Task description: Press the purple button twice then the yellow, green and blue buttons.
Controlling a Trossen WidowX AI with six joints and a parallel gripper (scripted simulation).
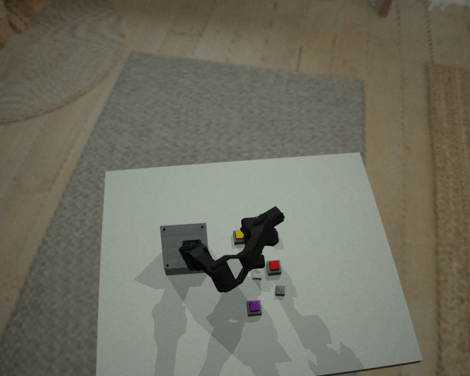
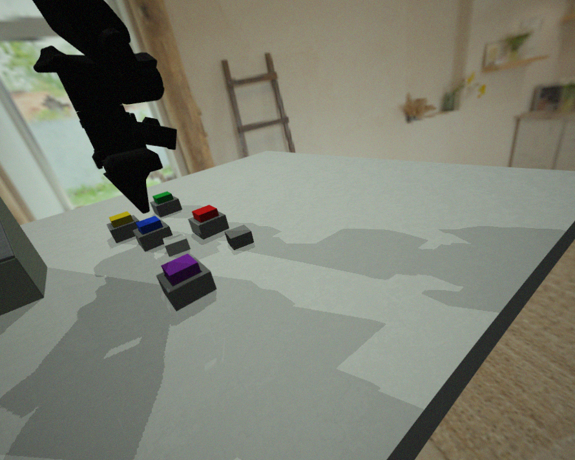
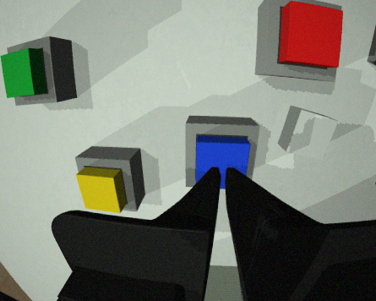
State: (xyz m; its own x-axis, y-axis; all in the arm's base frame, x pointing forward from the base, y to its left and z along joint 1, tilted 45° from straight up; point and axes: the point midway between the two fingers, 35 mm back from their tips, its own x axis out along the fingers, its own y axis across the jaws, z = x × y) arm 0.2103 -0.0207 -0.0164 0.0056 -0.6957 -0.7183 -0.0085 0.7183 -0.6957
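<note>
My gripper tip is now 20 mm above the blue button. Also, from my gripper tip: yellow button (30 mm behind, 90 mm to the left, 20 mm below); then small white block (10 mm ahead, 70 mm to the right, 40 mm below); then red button (80 mm ahead, 50 mm to the right, 20 mm below).
</note>
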